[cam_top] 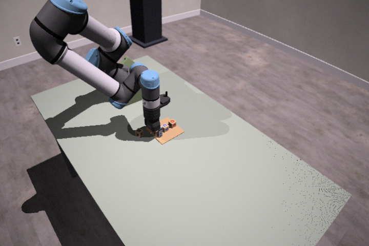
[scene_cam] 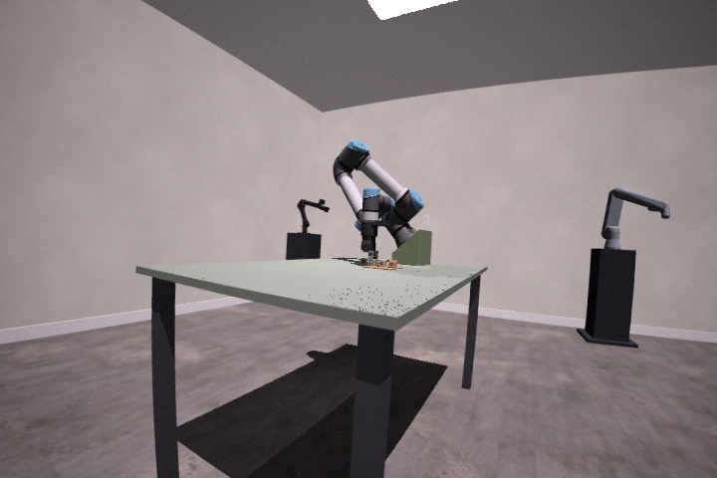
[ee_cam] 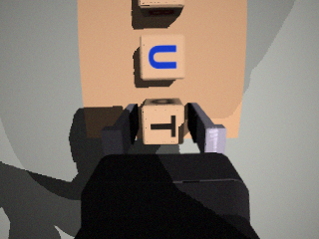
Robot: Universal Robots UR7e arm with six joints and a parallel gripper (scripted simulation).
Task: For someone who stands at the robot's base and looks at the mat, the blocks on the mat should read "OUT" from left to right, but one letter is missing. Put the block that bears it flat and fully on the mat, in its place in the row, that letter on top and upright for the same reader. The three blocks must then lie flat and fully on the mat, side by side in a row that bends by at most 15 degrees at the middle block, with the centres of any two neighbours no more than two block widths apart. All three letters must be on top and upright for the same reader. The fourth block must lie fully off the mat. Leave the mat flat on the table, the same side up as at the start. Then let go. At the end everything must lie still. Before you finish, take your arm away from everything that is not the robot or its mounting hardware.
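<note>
My hand is 50 mm to the right of the orange mat and 20 mm above it. From my hand the other things lie so: block: 70 mm to the right, 50 mm behind, 10 mm below.
</note>
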